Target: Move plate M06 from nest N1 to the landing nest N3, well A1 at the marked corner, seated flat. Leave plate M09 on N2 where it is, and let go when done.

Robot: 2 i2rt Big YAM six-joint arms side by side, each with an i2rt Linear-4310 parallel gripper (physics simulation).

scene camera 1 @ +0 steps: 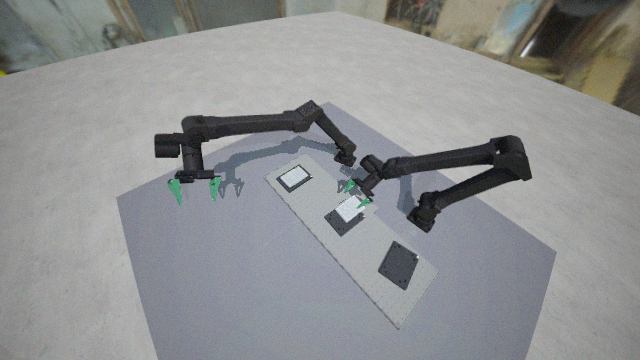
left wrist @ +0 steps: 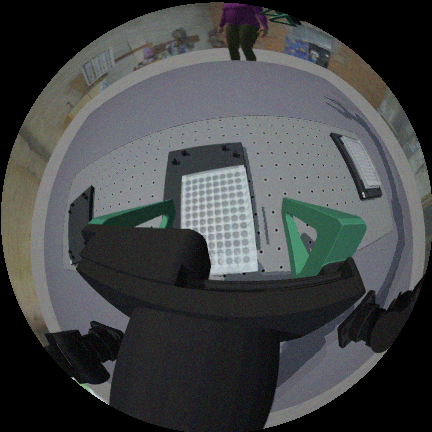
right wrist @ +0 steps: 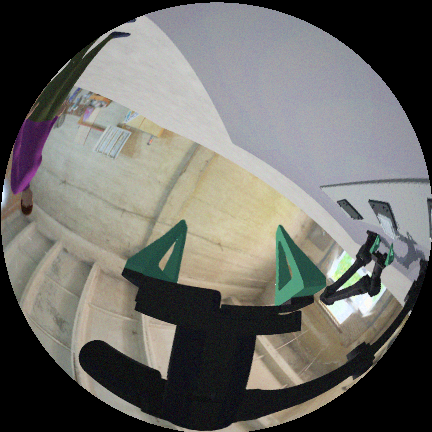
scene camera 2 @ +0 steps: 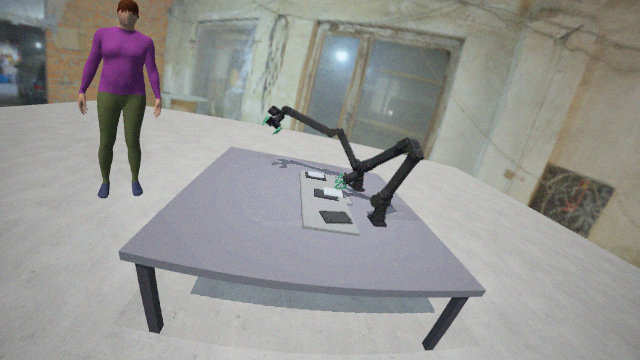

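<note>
A white well plate (scene camera 1: 348,209) (scene camera 2: 332,192) (left wrist: 220,215) lies off-centre on the dark middle nest (scene camera 1: 341,229) (left wrist: 202,155), one end past the nest's edge; the nest's far-end posts are bare. A second plate (scene camera 1: 294,177) (scene camera 2: 315,175) (left wrist: 359,157) sits in the nest at the upper left in scene camera 1. The nest (scene camera 1: 399,265) (scene camera 2: 336,217) (left wrist: 80,225) at the lower right there holds no plate. Labels and the A1 mark are unreadable. My left gripper (scene camera 1: 356,194) (scene camera 2: 340,181) (left wrist: 226,204) is open above the middle plate. My right gripper (scene camera 1: 197,202) (scene camera 2: 270,127) (right wrist: 230,225) is open and empty, high and away.
The nests stand on a perforated grey board (scene camera 1: 370,250) (scene camera 2: 312,215) (left wrist: 280,140) on the table (scene camera 1: 225,280) (scene camera 2: 240,240). Both arm bases stand along its right side in scene camera 2. A person (scene camera 2: 123,65) stands beyond the table.
</note>
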